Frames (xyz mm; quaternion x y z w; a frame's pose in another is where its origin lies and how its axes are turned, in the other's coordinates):
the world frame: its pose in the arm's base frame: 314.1 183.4 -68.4 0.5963 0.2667 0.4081 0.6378
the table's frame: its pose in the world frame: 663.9 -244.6 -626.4 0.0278 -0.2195 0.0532 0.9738
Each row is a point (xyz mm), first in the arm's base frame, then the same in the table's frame.
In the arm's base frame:
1: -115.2 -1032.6 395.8
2: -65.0 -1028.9 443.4
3: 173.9 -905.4 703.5
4: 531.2 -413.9 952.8
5: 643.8 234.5 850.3
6: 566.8 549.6 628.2
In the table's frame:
1: -1146.1 1077.3 1618.3
2: -1090.1 1110.5 1641.9
3: -759.4 1283.9 1665.1
4: -146.4 1361.0 1442.2
5: 249.7 1133.9 957.3
6: 286.7 889.4 651.7

